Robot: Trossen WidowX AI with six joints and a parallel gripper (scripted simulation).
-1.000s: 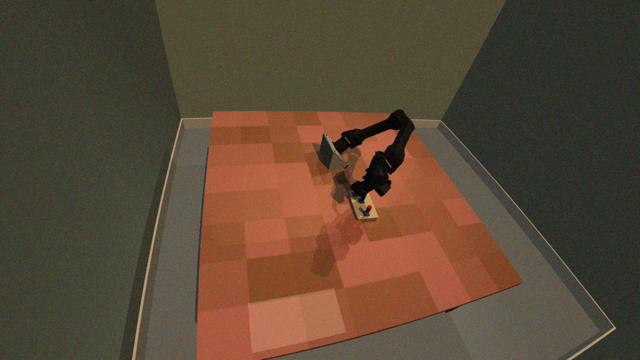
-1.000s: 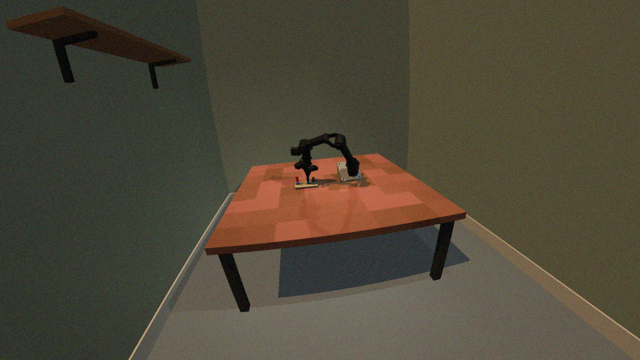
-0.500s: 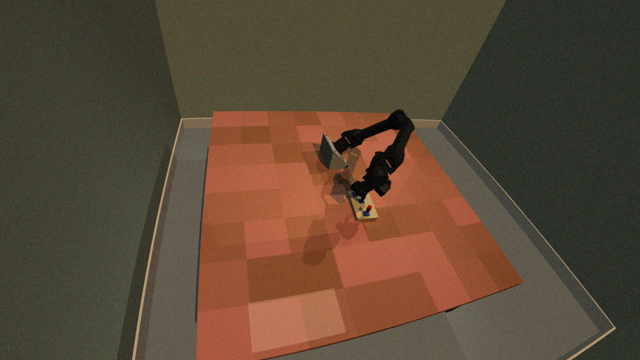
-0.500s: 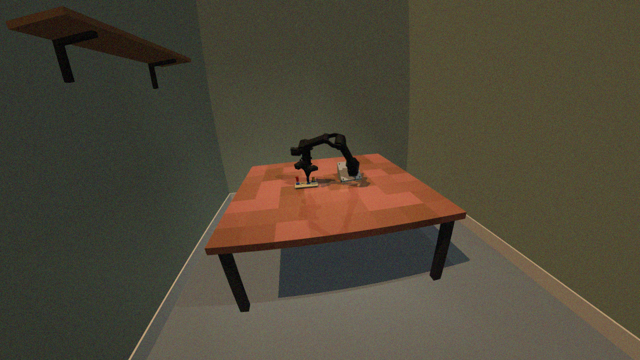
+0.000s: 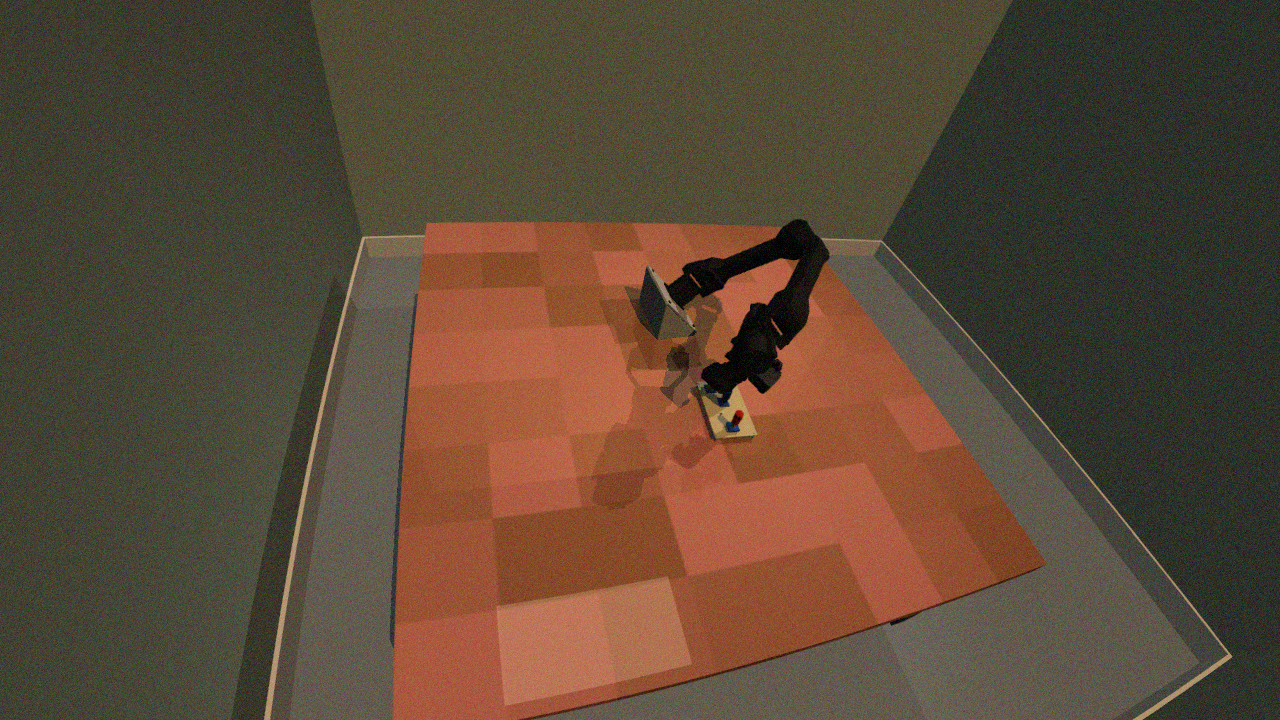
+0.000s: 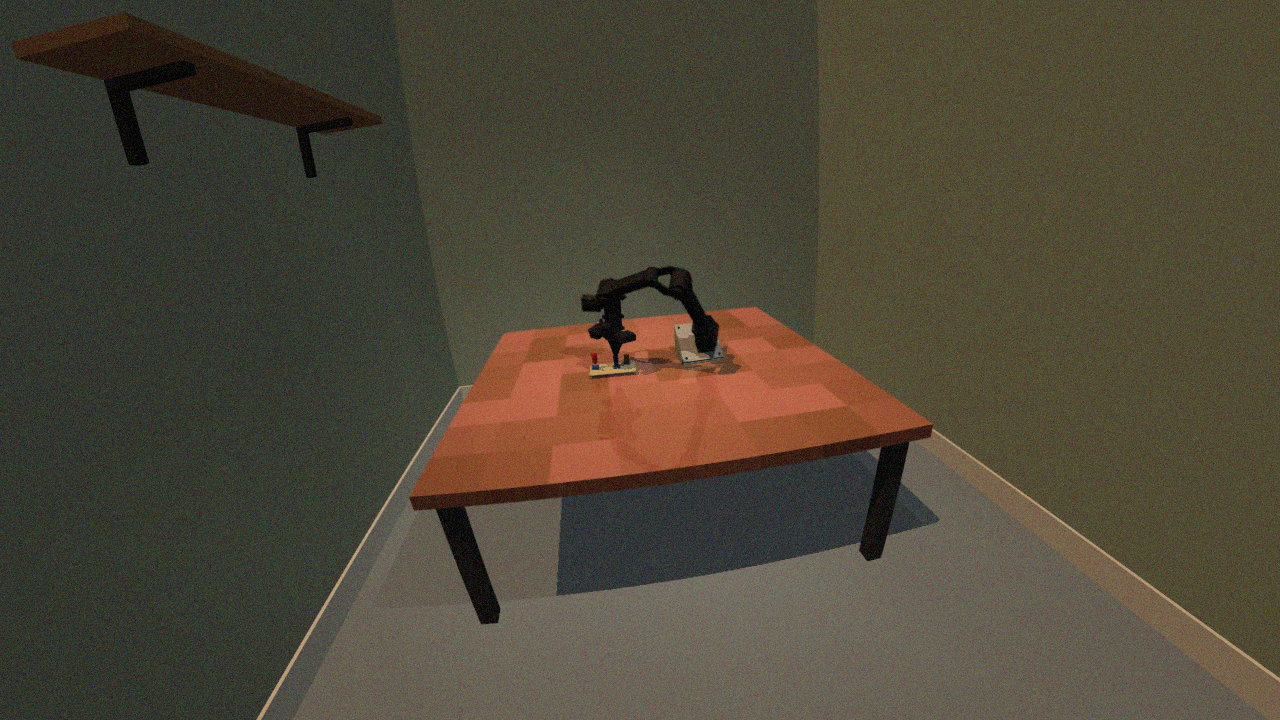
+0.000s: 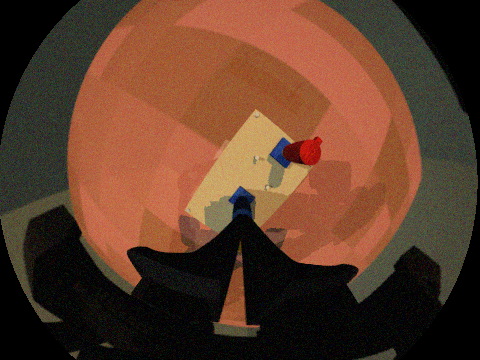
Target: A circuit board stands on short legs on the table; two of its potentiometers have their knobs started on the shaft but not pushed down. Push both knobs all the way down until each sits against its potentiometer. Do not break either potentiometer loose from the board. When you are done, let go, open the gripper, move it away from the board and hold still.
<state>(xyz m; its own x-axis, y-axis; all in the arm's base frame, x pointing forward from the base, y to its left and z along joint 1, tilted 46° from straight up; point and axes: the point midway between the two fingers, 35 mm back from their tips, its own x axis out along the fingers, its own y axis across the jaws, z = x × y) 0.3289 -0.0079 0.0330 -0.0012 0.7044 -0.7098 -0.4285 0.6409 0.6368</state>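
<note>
Now: the potentiometer knob 7 cm ahead of my gripper tip, 1 cm to the right of it and 1 cm below it.
</note>
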